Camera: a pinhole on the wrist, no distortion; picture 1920 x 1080 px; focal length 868.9 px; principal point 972.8 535.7 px. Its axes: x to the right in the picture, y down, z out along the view. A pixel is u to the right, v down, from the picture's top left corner.
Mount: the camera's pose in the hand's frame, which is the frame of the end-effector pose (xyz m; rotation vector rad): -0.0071 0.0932 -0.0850 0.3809 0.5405 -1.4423
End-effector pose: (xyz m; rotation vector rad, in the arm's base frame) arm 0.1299 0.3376 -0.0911 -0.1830 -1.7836 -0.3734
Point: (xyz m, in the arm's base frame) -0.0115 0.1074 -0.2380
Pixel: 1530 190
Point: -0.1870 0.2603 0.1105
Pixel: 1044 1027
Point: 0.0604 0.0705 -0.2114
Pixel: 1834 161
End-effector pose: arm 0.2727 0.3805 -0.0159 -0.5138 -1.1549 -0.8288
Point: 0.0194 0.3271 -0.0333
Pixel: 1398 320
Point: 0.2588 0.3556 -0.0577
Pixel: 1469 204
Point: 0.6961 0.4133 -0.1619
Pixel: behind the camera
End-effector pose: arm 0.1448 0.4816 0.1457 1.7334 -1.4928 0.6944
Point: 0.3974 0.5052 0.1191
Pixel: 1847 455
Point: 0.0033 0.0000 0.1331
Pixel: 262 1025
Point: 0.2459 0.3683 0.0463
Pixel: 1089 464
